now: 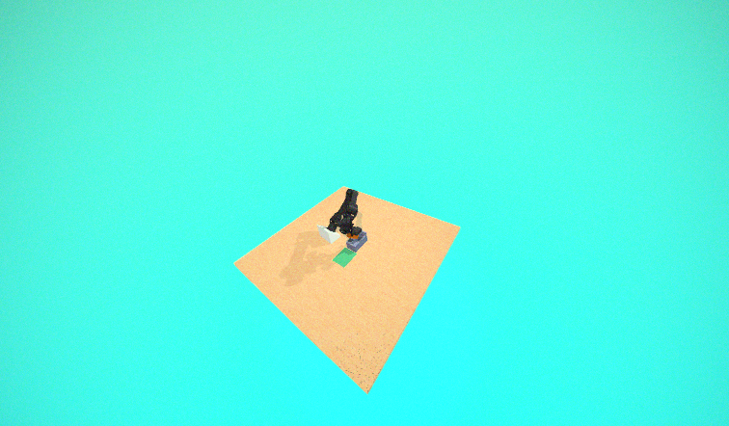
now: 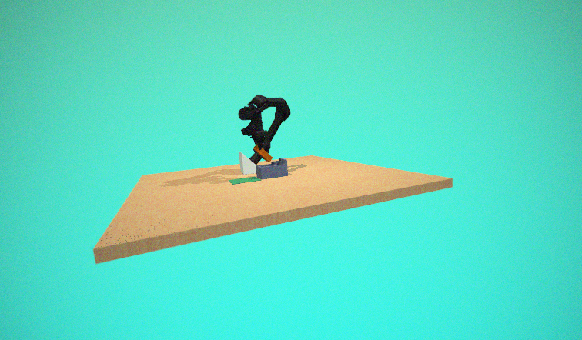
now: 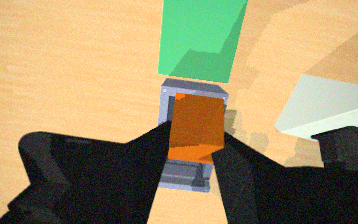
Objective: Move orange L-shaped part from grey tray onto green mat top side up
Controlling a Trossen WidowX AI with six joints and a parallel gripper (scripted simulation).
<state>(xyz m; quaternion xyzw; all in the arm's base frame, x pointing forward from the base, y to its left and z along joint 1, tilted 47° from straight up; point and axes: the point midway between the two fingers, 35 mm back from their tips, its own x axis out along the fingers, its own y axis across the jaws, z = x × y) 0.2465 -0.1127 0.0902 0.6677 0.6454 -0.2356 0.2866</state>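
Right now my gripper tip is 170 mm above the green mat and 90 mm to the left of it. Also, from my gripper tip: orange L-shaped part 30 mm to the left, 30 mm below, 20 mm behind.
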